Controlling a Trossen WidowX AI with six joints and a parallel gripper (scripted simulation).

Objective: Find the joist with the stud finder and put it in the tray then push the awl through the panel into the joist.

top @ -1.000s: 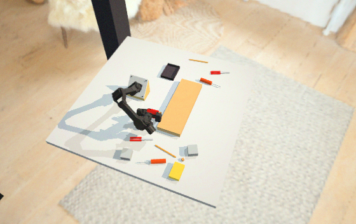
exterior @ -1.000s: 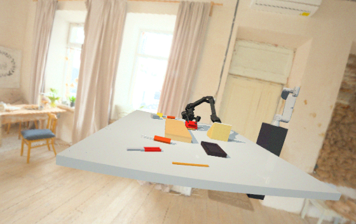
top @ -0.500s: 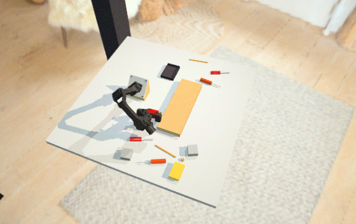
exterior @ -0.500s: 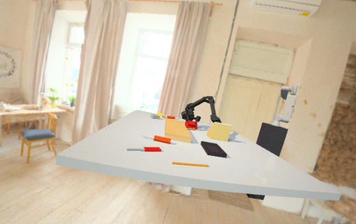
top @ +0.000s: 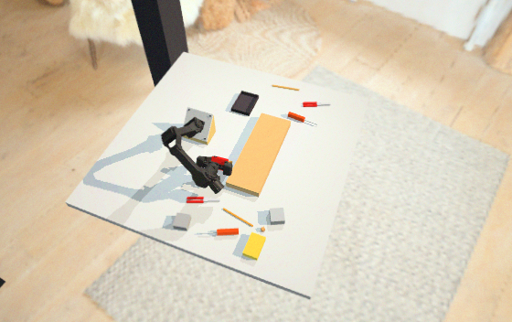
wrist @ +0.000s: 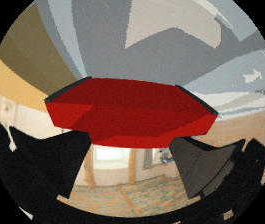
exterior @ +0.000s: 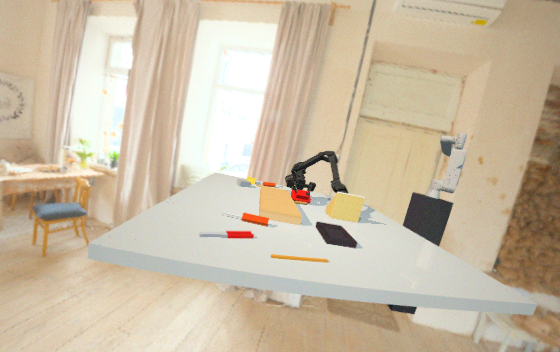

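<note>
The stud finder lies 10 mm below my gripper tip and 10 mm behind it. Also, from my gripper tip: dark tray (470 mm to the left, 100 mm behind, 50 mm below); yellow block (370 mm ahead, 330 mm to the right, 50 mm below).
</note>
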